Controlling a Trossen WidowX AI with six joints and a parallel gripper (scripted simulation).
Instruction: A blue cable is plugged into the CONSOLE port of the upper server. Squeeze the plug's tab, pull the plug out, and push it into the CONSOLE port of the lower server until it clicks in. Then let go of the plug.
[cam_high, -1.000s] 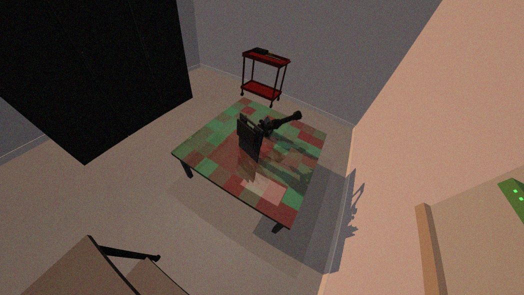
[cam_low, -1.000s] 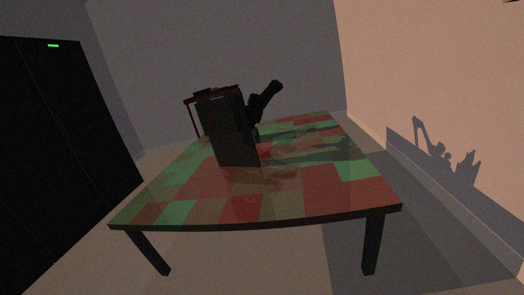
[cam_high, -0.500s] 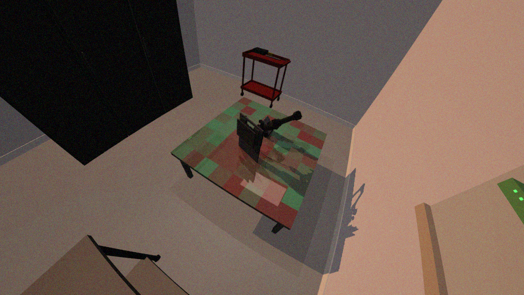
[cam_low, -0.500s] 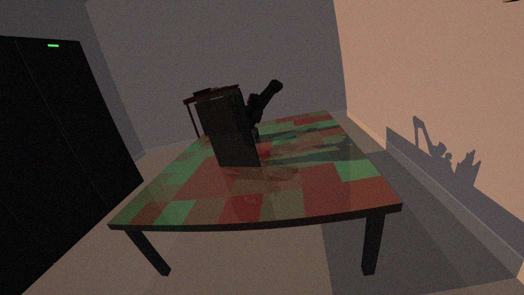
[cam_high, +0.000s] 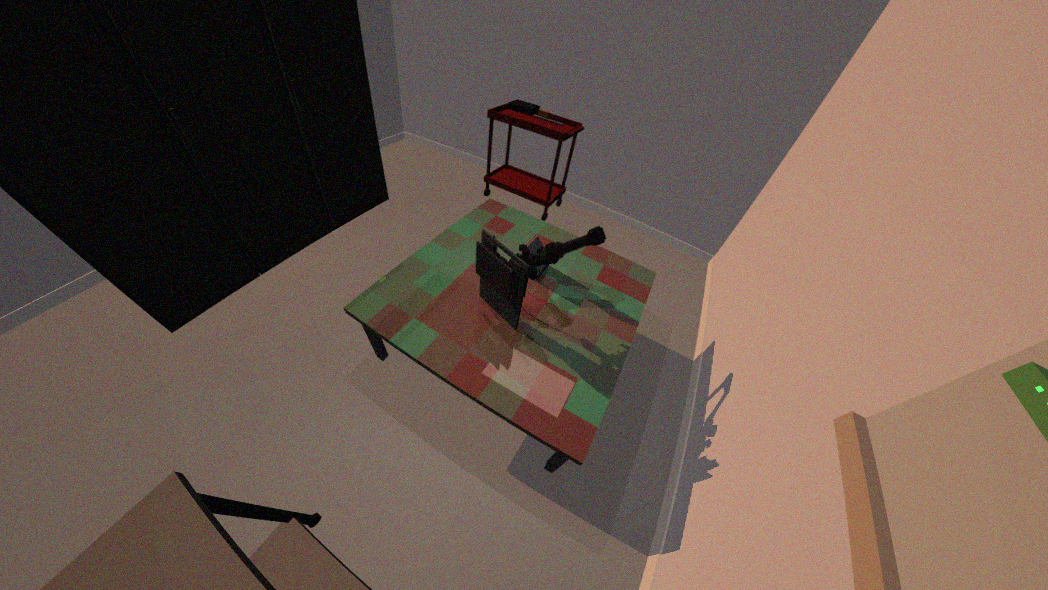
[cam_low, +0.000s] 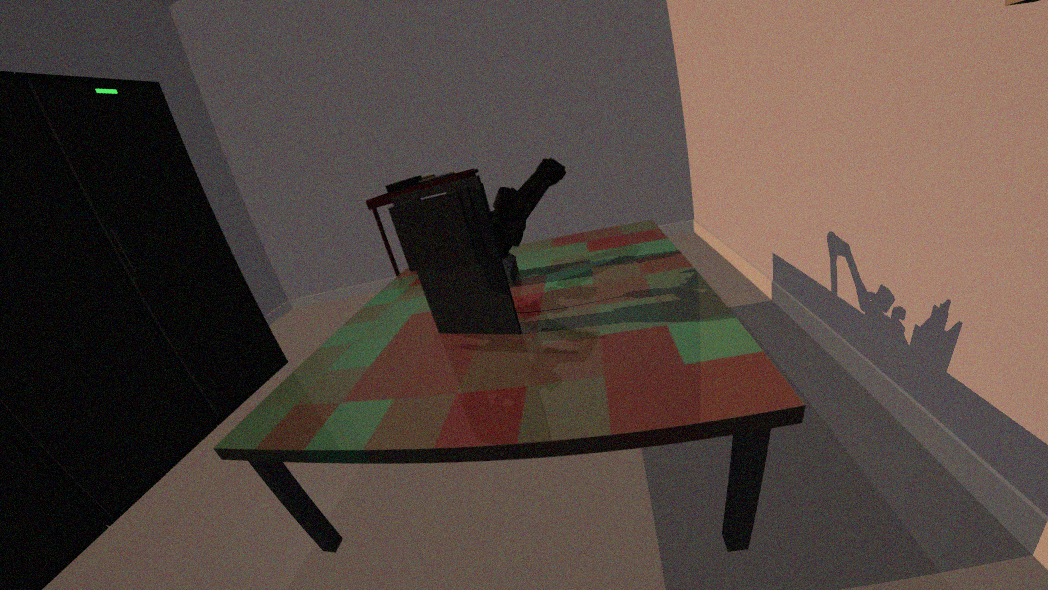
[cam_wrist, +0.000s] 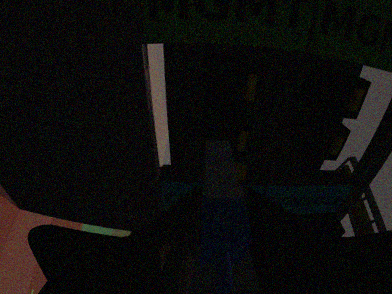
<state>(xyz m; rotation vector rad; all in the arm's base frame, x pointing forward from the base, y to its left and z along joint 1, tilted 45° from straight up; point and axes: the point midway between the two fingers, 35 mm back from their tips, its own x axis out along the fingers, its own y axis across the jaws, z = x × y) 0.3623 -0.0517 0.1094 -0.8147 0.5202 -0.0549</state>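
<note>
Right now the dark server rack is 80 mm ahead of my gripper tip, 10 mm to the left of it and 50 mm above it. The rest, counted from my gripper tip: cable plug: right at my gripper tip.
</note>
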